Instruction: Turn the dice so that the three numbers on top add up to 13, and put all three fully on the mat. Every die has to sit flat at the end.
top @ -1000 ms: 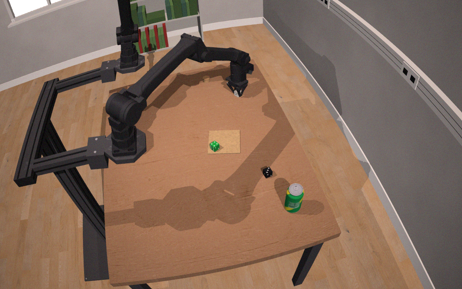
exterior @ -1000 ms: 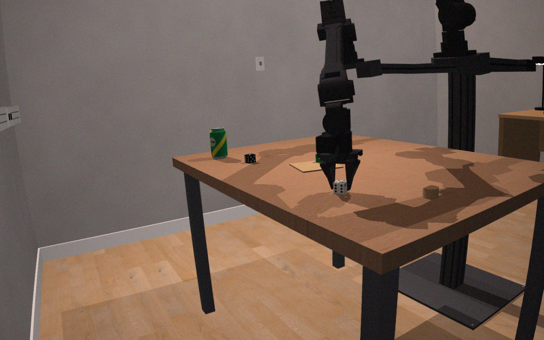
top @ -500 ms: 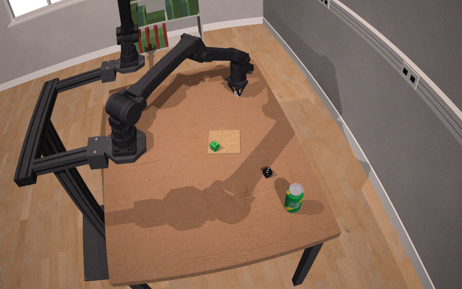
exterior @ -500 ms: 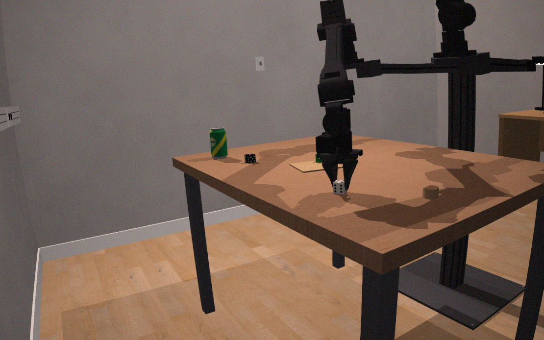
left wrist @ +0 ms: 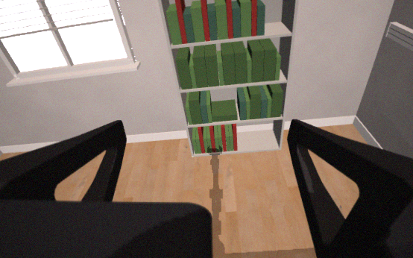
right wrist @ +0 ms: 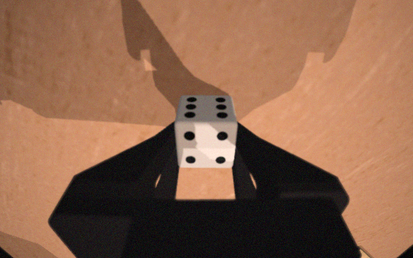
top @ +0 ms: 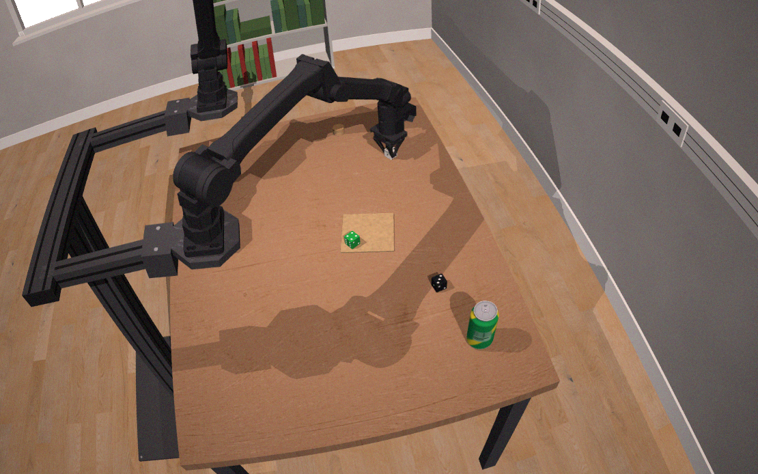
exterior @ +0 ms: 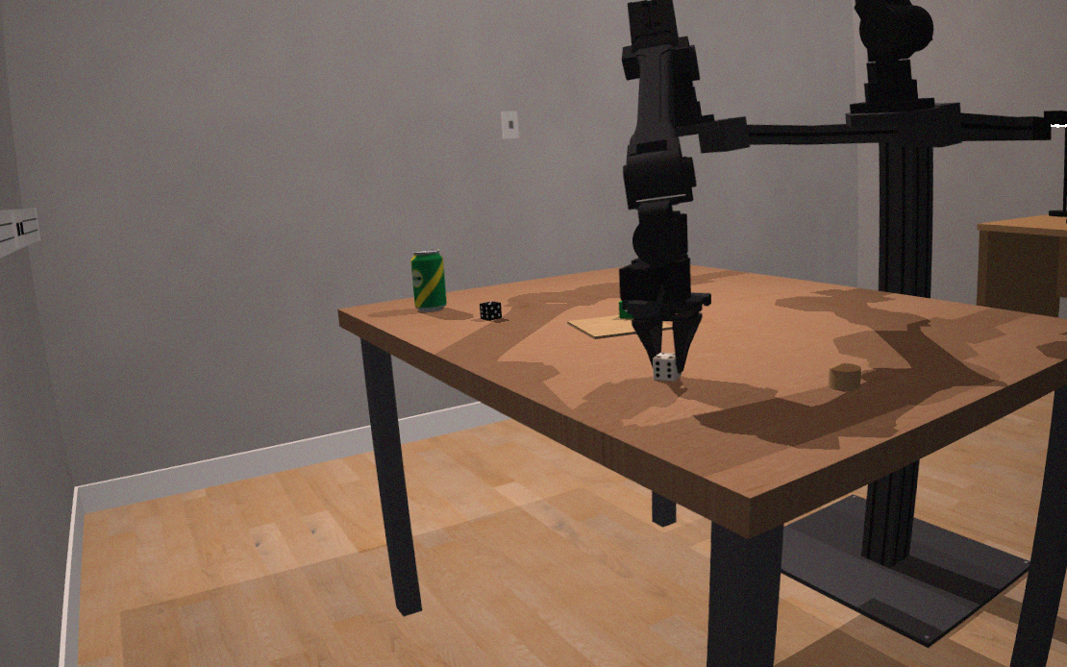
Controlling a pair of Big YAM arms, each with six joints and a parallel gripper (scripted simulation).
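Now: right hand 30 cm to the left of the mat, 14 cm past it and 1 cm above it. From my right hand the other things lie so: green die 33 cm to the right, 18 cm behind; then small wooden cylinder 18 cm to the left, 13 cm behind.
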